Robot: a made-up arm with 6 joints.
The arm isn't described. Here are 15 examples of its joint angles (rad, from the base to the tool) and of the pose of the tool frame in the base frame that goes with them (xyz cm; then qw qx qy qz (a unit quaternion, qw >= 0)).
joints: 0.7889 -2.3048 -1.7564 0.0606 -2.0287 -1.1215
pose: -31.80 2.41 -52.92 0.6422 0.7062 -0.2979 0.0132
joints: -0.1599 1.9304 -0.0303 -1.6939 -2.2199 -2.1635
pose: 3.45 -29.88 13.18 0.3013 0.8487 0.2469 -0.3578
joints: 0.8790 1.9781 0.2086 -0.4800 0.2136 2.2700
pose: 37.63 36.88 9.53 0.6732 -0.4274 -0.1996 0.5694
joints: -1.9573 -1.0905 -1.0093 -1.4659 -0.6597 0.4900
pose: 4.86 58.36 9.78 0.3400 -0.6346 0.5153 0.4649
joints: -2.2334 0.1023 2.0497 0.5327 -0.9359 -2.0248
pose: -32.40 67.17 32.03 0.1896 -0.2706 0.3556 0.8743
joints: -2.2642 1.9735 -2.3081 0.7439 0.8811 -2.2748
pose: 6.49 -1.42 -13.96 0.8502 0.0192 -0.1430 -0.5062
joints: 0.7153 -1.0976 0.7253 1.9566 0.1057 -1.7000
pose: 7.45 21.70 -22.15 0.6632 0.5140 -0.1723 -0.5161
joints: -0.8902 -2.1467 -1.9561 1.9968 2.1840 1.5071
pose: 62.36 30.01 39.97 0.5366 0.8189 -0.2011 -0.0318
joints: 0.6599 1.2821 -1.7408 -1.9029 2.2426 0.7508
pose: 21.53 70.44 -69.12 0.2379 -0.2975 0.2224 0.8975
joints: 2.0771 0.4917 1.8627 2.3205 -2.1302 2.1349
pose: 76.32 9.65 -11.28 0.8040 0.3966 0.3004 -0.3258
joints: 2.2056 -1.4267 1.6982 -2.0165 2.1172 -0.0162
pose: -47.20 53.44 3.47 0.2580 -0.5864 -0.2456 -0.7275
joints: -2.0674 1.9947 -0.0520 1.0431 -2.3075 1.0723
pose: 1.87 57.10 -69.79 0.1630 -0.7668 0.1773 0.5950
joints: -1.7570 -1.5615 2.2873 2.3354 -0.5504 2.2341
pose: -8.10 -1.56 28.20 0.5229 0.6586 -0.4052 -0.3586
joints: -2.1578 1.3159 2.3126 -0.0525 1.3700 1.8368
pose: -20.21 -11.00 -45.14 0.8159 -0.0525 0.2084 -0.5367
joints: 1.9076 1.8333 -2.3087 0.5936 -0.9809 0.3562
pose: 37.09 -7.51 46.31 0.7915 0.4475 -0.2636 0.3220
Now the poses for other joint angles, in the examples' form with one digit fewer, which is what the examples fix.
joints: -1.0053 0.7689 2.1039 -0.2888 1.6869 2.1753
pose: 50.0 47.5 -54.0 0.628 0.571 0.133 -0.512
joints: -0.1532 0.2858 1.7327 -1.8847 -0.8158 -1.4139
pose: -10.2 40.4 26.7 0.886 0.102 -0.379 -0.248
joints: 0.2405 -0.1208 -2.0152 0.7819 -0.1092 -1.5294
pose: -1.8 69.8 16.3 0.212 0.653 0.373 0.625
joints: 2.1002 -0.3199 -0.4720 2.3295 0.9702 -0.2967
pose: 43.9 34.6 -14.5 0.437 -0.500 0.249 0.705
